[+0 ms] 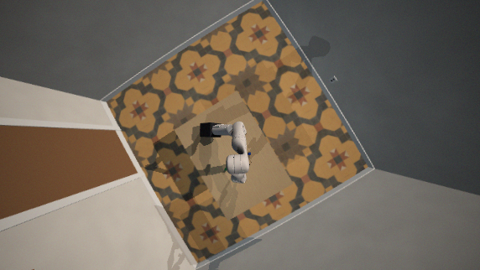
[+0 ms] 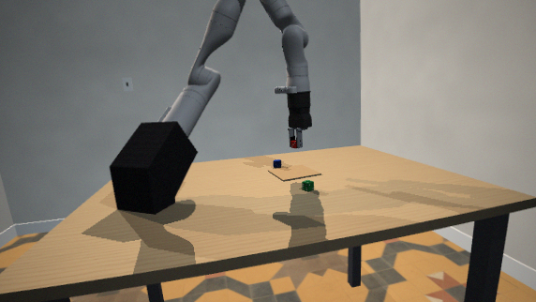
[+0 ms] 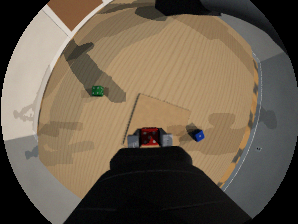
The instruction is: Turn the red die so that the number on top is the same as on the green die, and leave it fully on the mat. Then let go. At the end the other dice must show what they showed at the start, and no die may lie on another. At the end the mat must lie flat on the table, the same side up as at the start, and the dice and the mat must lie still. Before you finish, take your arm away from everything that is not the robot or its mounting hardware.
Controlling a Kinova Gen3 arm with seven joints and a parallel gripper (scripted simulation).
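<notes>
The tan mat lies 11 cm below my hand, 2 cm to the left of it and 1 cm behind it. Also, from my hand: blue die (11 cm to the left, 10 cm below, 8 cm behind); then red die (1 cm below); then green die (16 cm to the right, 10 cm below, 3 cm ahead).
</notes>
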